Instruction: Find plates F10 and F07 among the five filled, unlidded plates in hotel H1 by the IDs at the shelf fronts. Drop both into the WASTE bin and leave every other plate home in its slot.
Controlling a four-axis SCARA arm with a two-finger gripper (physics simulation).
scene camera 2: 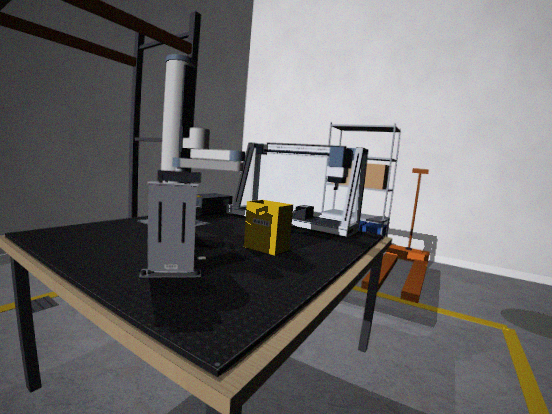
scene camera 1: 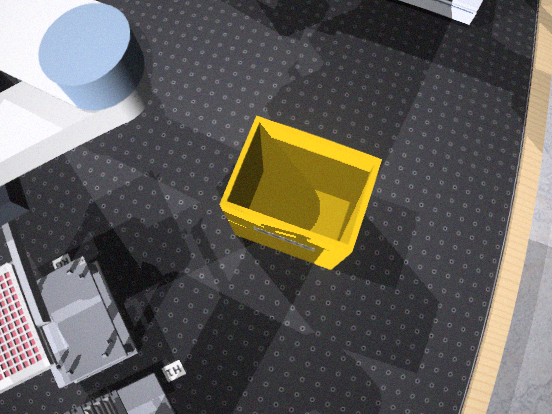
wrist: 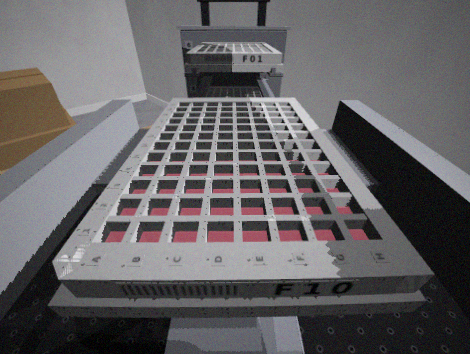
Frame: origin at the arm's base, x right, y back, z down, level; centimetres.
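Seen in the pictures: gripper, fingertip midpoint: (scene camera 1: 4, 343) (wrist: 235, 119).
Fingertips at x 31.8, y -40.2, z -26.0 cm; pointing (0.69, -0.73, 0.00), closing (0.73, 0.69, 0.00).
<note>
Pixels of each thing's top centre, then the offset from my fingertips to it. "pt": a spot on its surface instead.
- Plate F10, top centre: (wrist: 235, 139) dx -1.3, dy +1.4, dz +0.2 cm
- Plate F01, top centre: (wrist: 233, 46) dx +11.1, dy -12.0, dz -1.8 cm
- yellow WASTE bin, top centre: (scene camera 1: 302, 181) (scene camera 2: 270, 203) dx -29.2, dy -24.5, dz +4.8 cm
- grey nest, top centre: (wrist: 234, 315) (scene camera 1: 67, 322) dx -1.7, dy +1.8, dz +17.8 cm
- H1 label, surface spot: (scene camera 1: 174, 371) pt dx +0.1, dy -14.7, dz +24.8 cm
Plate F10 (wrist: 225, 205) (scene camera 1: 20, 325), white with pink-red wells, is level between the two fingers of my gripper (wrist: 235, 119), which is shut on it. Its ID faces the wrist camera. It is outside hotel H1 (wrist: 233, 36) (scene camera 2: 171, 225), a grey tower that stands behind it in the wrist view. Plate F01 (wrist: 235, 59) sits in the upper part of the hotel. The slots below are dark and partly hidden by F10; plate F07's ID does not show. The yellow WASTE bin (scene camera 1: 320, 146) (scene camera 2: 281, 227) stands upright and open, apart from F10; no plate shows in its visible interior.
The arm (scene camera 1: 90, 45) (scene camera 2: 210, 159) reaches above the table mat. A grey nest (scene camera 1: 90, 320) is close beside F10. The H1 label (scene camera 1: 174, 371) lies near the hotel. A gantry machine (scene camera 2: 305, 148) stands behind the bin. The wooden table edge (scene camera 1: 505, 280) runs along the right.
</note>
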